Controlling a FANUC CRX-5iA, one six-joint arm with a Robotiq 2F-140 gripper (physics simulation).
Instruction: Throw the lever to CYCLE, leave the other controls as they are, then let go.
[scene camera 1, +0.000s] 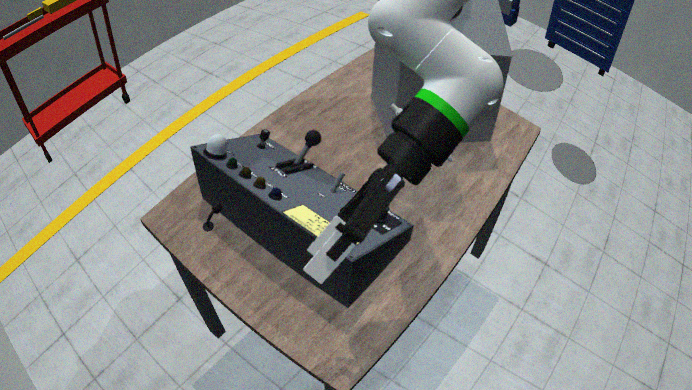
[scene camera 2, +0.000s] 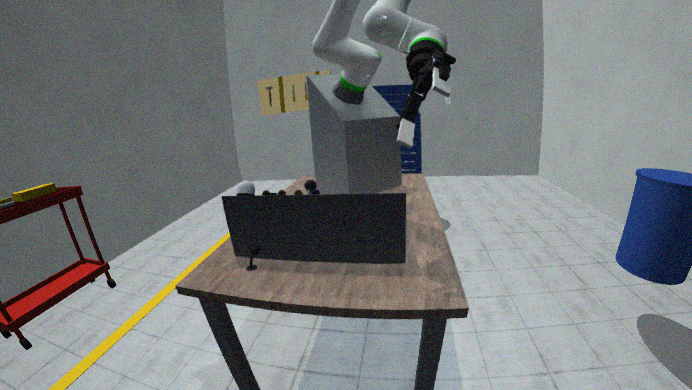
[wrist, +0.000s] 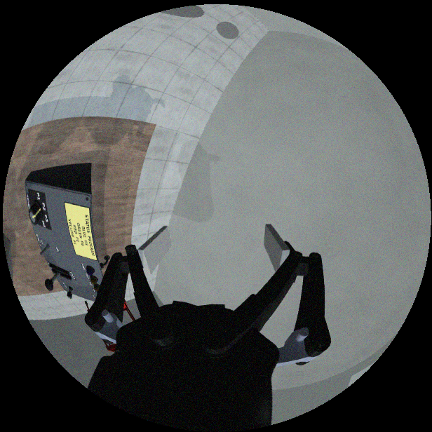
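Pixels of known places: gripper, fingertip midpoint: (scene camera 1: 313, 265) (scene camera 2: 421, 120); arm's base, origin of the base link: (scene camera 2: 347, 94).
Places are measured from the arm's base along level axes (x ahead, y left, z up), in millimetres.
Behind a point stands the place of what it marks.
Note:
The dark console (scene camera 1: 250, 227) @[x 665, y 19, z -409 mm] (scene camera 2: 320, 230) @[x 656, y 98, z -359 mm] (wrist: 57, 215) stands on the table. Its ball-topped lever (scene camera 1: 312, 138) @[x 432, y -18, z -299 mm] (scene camera 2: 310, 185) @[x 438, y -20, z -305 mm] (wrist: 49, 284) rises tilted from a black slot; the labels at the slot are too small to read. A thin grey toggle (scene camera 1: 338, 183) @[x 460, y 103, z -341 mm] (wrist: 44, 249) and a small black-capped switch (scene camera 1: 264, 136) @[x 496, y -132, z -325 mm] (wrist: 70, 292) stand on either side of it. A rotary selector (wrist: 35, 212) is near the console's other end. My gripper (scene camera 1: 325, 250) @[x 759, y 356, z -85 mm] (scene camera 2: 423, 107) @[x 759, y 356, z -85 mm] (wrist: 215, 235) is open and empty, high above the console's selector end and apart from the lever.
The console also bears a white dome (scene camera 1: 216, 146) @[x 650, y -112, z -244 mm], a row of coloured buttons or lamps and a yellow note (scene camera 1: 306, 219) @[x 615, y 171, z -278 mm] (wrist: 81, 231). The wooden table (scene camera 1: 250, 305) @[x 790, y 162, z -456 mm] (scene camera 2: 320, 295) @[x 794, y 140, z -456 mm] carries the grey robot pedestal (scene camera 2: 372, 150) @[x 59, y 112, z -256 mm]. A red cart (scene camera 1: 75, 100) and blue barrel (scene camera 2: 655, 230) stand away from it.

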